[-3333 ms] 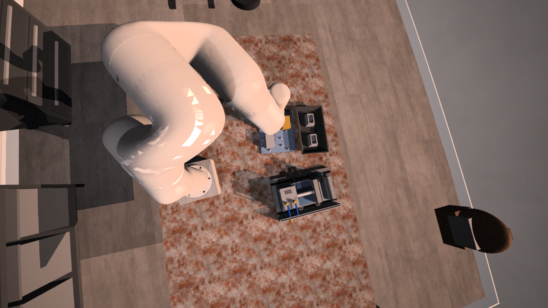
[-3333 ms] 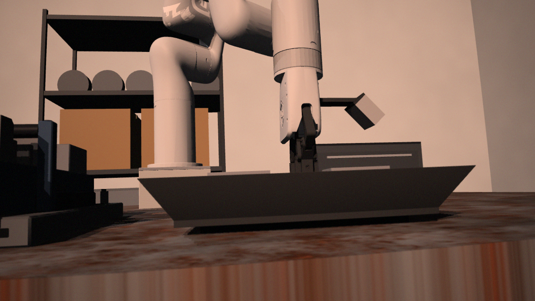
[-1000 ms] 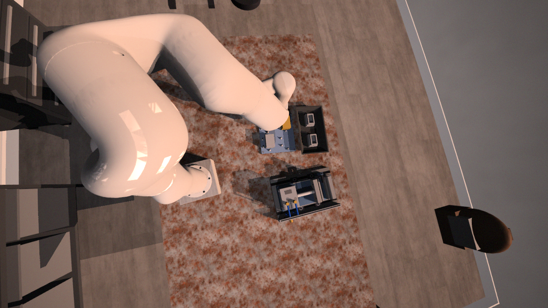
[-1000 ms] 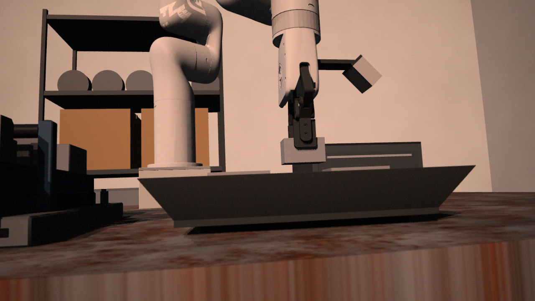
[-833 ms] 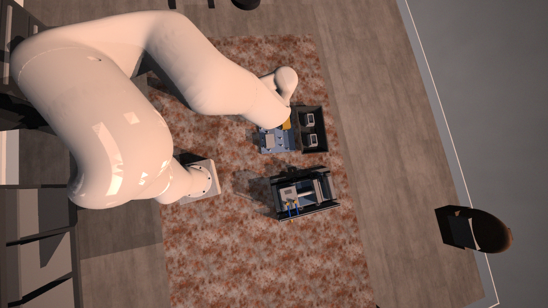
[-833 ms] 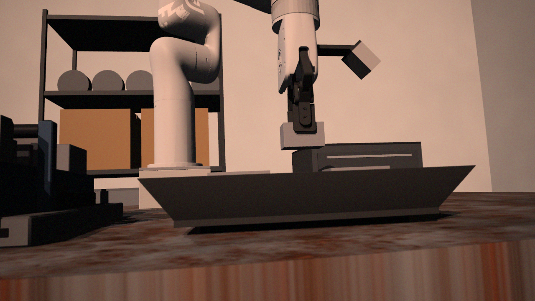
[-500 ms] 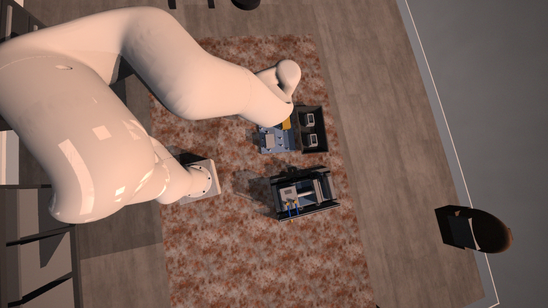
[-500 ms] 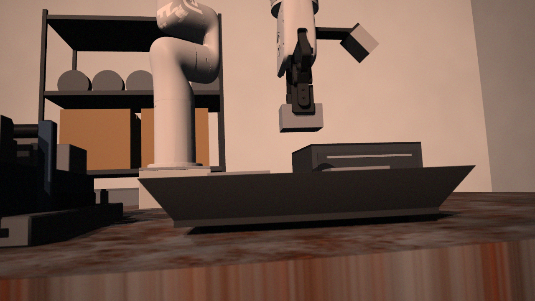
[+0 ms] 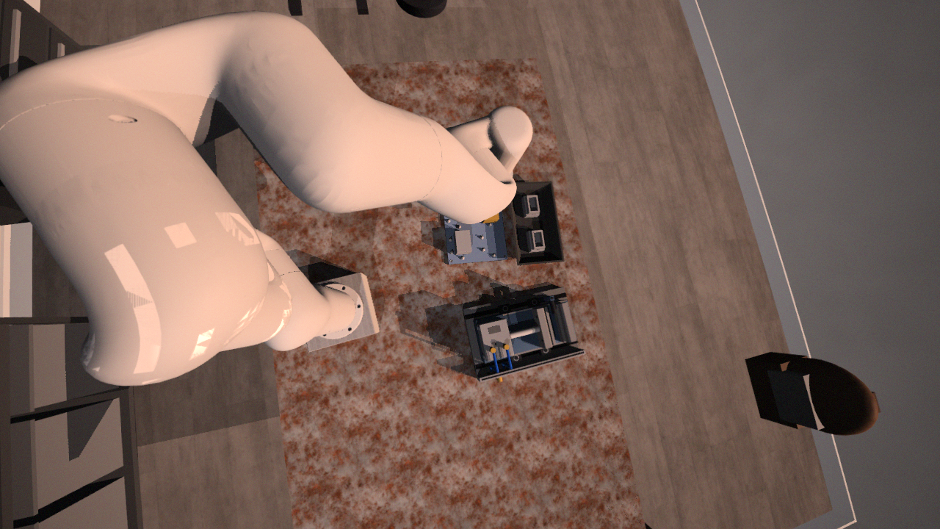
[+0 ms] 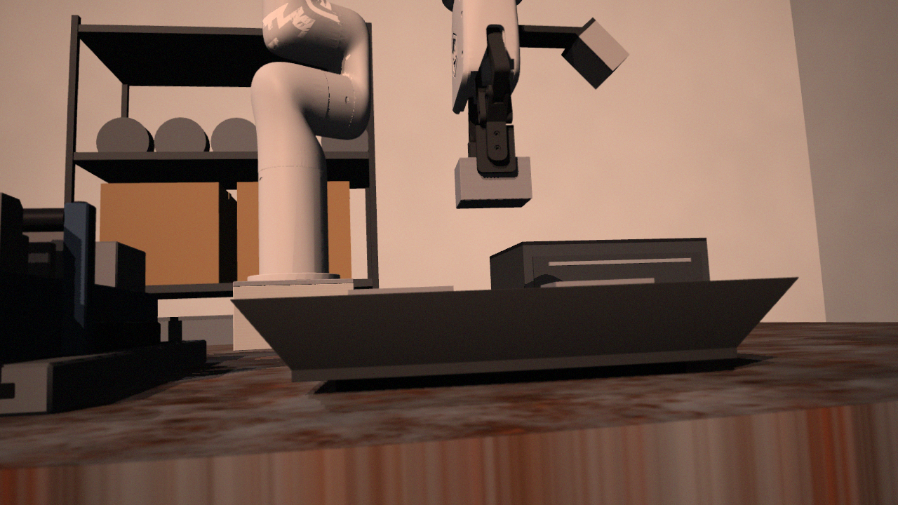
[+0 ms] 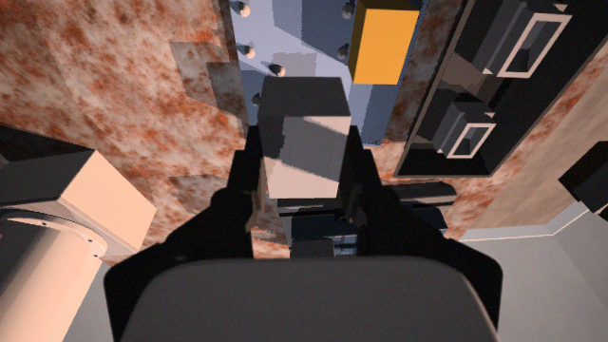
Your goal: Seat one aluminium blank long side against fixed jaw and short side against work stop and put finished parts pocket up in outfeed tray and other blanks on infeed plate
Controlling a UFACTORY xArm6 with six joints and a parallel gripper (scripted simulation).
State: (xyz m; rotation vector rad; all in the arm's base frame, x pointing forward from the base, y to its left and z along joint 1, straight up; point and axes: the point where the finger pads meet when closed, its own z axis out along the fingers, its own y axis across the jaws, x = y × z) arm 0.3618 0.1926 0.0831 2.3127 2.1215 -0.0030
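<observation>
The vise piston rod is 70 mm ahead of my hand, 340 mm to the right of it and 90 mm below it. The rest, counted from my hand: vise body 90 mm ahead, 340 mm to the right, 130 mm below; brass blank 70 mm ahead, 10 mm to the left, 140 mm below.
</observation>
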